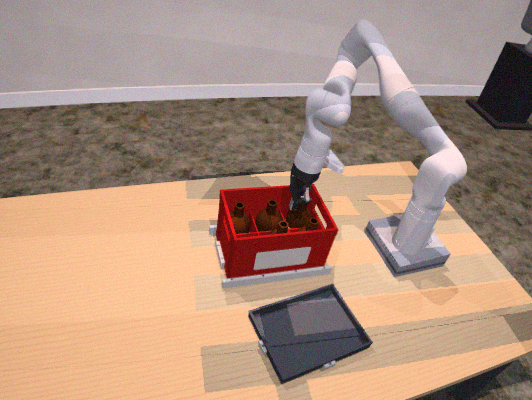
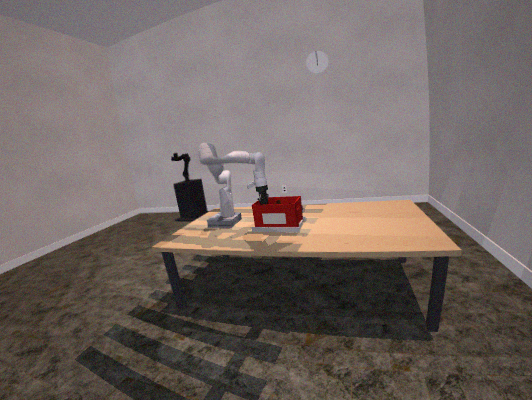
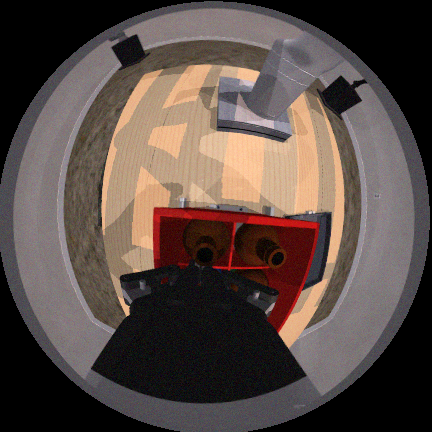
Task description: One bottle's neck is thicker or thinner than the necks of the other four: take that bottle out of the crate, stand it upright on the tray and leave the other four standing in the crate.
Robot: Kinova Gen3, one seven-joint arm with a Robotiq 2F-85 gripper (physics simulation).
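Places are measured from the arm's base along level axes (x back, y right, z up), in centimetres.
Pixels of known places: gripper, fingertip midpoint: (image 1: 292,208) (image 3: 200,262); arm's base, origin of the base link: (image 1: 406,243) (image 2: 228,215) (image 3: 263,106).
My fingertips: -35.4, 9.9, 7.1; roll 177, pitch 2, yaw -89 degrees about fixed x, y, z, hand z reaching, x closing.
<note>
For each thing: its top centre in the pictures, then the offset to it from my fingertips, as dx, dy, dz. Level surfaces: height alone.
- red crate, middle of its top: (image 3: 232,321) (image 1: 278,209) (image 2: 276,200) -6.4, -5.1, +4.9
- back right bottle, middle of its top: (image 3: 204,254) (image 1: 304,199) +2.6, -0.4, +3.7
- front right bottle, middle of its top: (image 3: 277,258) (image 1: 313,220) +2.8, -8.8, +3.7
- back middle bottle, middle of its top: (image 1: 272,202) -6.7, -1.2, +3.7
- back left bottle, middle of its top: (image 1: 239,205) -15.9, -1.7, +3.7
- front middle bottle, middle of its top: (image 1: 283,224) -5.7, -9.5, +3.7
- dark tray, middle of its top: (image 1: 310,326) (image 3: 311,256) -1.8, -31.8, -10.1
- wooden table, its level: dz -12.6
My gripper (image 1: 293,207) (image 2: 263,201) (image 3: 200,262) is shut with its fingertips together inside the top of the red crate (image 1: 240,260) (image 2: 295,216) (image 3: 192,214). No bottle shows between them. A back right bottle (image 1: 297,218) (image 3: 206,237) stands close beside the fingertips. Other brown bottles are a front right bottle (image 1: 313,223) (image 3: 257,242), a back middle bottle (image 1: 268,220), a back left bottle (image 1: 240,220) and a front middle bottle (image 1: 283,227). Which neck differs is unclear; the gripper hides part of the crate. The dark tray (image 1: 295,355) (image 3: 324,245) holds no bottle.
The crate walls and red dividers stand close around the bottles. Pale rails (image 1: 275,276) run along the crate's foot. The arm's base (image 1: 407,255) (image 2: 224,220) (image 3: 235,107) stands on the wooden table (image 1: 100,275) (image 2: 370,225), beside the crate.
</note>
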